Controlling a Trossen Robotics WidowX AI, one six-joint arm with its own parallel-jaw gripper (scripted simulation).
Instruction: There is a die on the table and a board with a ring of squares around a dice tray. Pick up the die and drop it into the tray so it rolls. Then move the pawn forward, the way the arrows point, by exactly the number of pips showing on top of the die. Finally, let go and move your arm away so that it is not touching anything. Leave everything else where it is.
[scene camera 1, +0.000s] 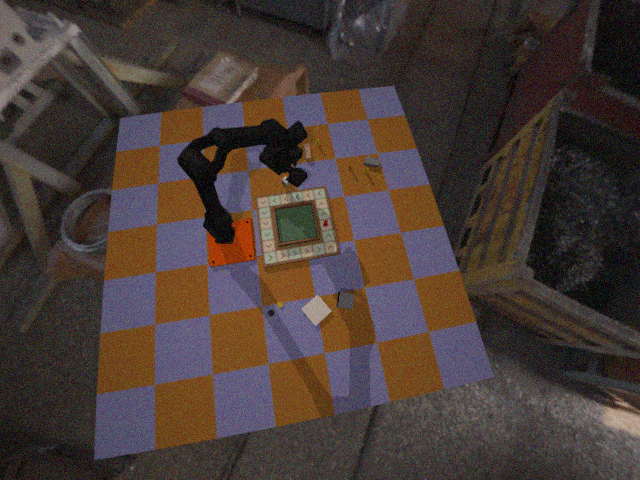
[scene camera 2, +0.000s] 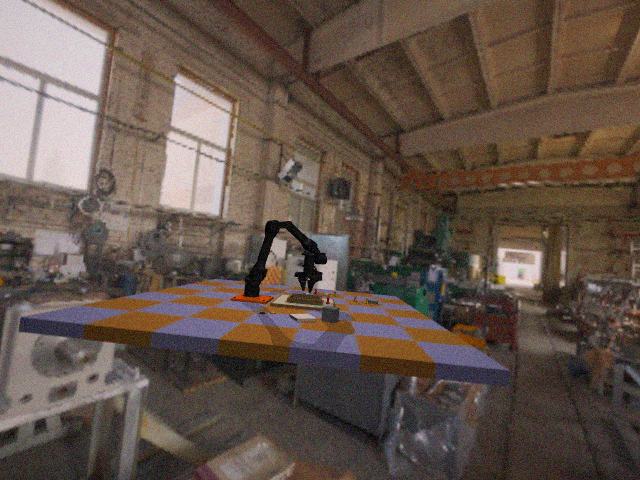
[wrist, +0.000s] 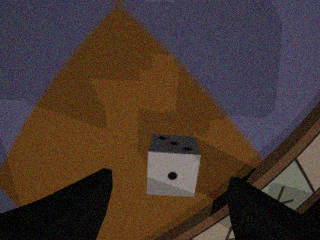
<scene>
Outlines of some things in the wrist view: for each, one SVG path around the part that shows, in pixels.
My gripper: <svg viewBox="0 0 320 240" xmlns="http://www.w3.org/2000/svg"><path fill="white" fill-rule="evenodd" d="M229 180L227 203L235 240L320 240L320 224L317 221L308 219L308 217L301 215L301 213L293 211L287 205L273 199L273 197L260 191L259 188L253 187L251 183L247 183L247 181L240 179L240 177L232 177ZM111 169L101 168L96 173L83 177L80 181L69 184L68 187L60 189L60 191L56 191L52 195L41 197L41 199L33 201L31 204L21 205L21 207L12 209L12 211L1 212L0 240L96 240L101 224L103 224L103 219L107 215L105 212L108 209L109 197L112 195L113 175Z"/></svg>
A white die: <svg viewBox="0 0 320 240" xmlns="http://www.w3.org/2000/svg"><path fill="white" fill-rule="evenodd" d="M153 133L148 151L148 195L195 196L200 163L200 148L196 137Z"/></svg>
</scene>
